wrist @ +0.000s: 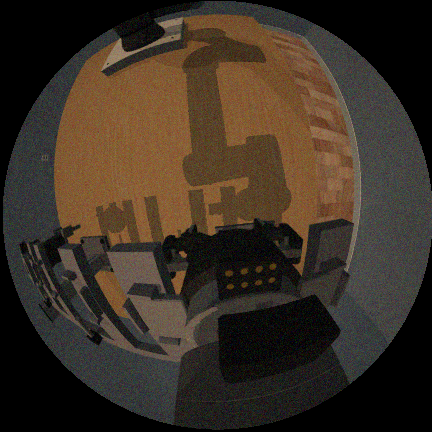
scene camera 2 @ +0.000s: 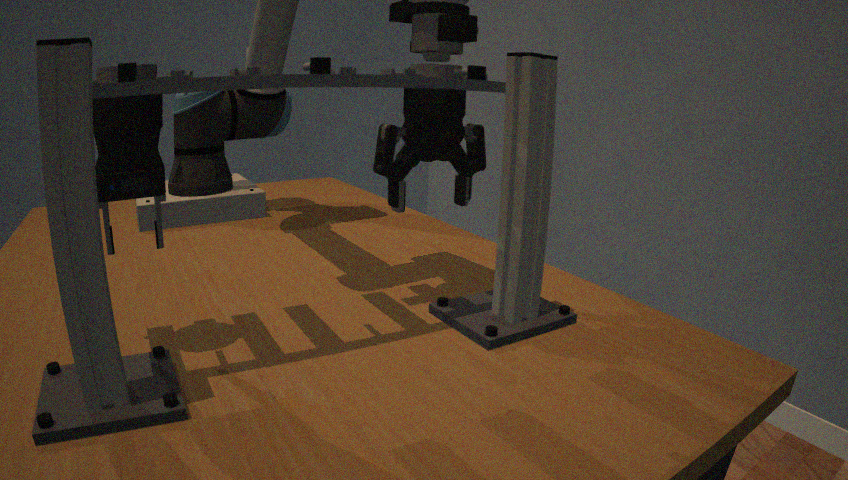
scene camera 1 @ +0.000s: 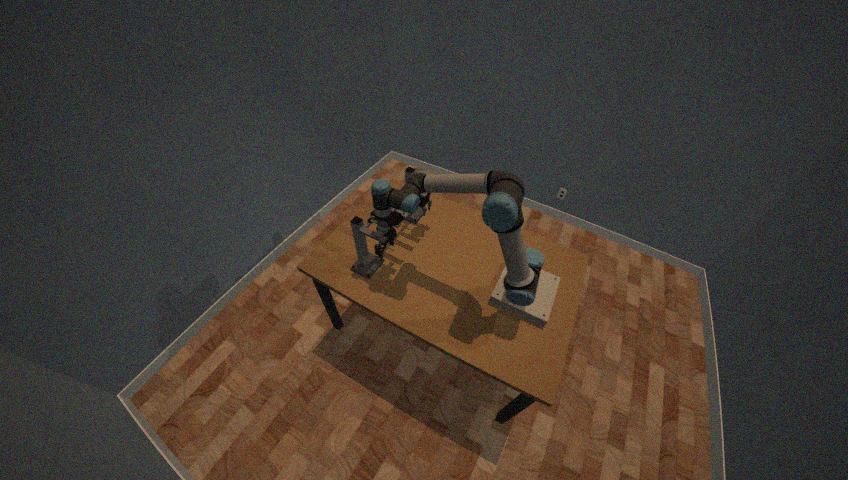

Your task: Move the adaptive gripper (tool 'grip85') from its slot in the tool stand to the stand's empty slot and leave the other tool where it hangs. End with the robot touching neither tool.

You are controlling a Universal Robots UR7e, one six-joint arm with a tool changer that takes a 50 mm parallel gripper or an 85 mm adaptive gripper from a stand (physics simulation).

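Pixels of known places: hand at its tool point: (scene camera 2: 436, 52); arm's base at its link origin: (wrist: 143, 39) (scene camera 2: 200, 189).
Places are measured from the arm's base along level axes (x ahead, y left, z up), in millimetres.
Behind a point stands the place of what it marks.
Observation:
The adaptive gripper (scene camera 2: 429, 202) hangs upright in the tool stand's right slot in scene camera 2, its two fingers apart and nothing between them. The arm's bare tool changer (scene camera 2: 437, 32) @[x 627, y 272, z 283 mm] (wrist: 277, 340) is directly above it, very close to its top plate; whether they touch is unclear. In the wrist view the black gripper body (wrist: 240, 250) @[x 553, y 276, z 235 mm] sits between two fork plates, partly hidden by the changer. The parallel gripper (scene camera 2: 129, 148) hangs in the left slot. The stand's rail (scene camera 2: 285, 81) @[x 724, y 84, z 220 mm] has its empty slot in the middle, between both tools.
Two grey posts (scene camera 2: 71, 208) @[x 784, y -102, z 132 mm] (scene camera 2: 523, 178) @[x 724, y 334, z 124 mm] carry the rail; the right post is close beside the adaptive gripper. The posts' bolted feet rest on the wooden table (scene camera 2: 386, 404) @[x 818, y 150, z -55 mm] (scene camera 1: 440, 237) @[x 506, y -53, z -55 mm]. The robot's white base plate (scene camera 1: 544, 300) @[x -143, y 4, z 1 mm] (scene camera 2: 202, 212) @[x 99, y 3, z -30 mm] is at the table's other end.

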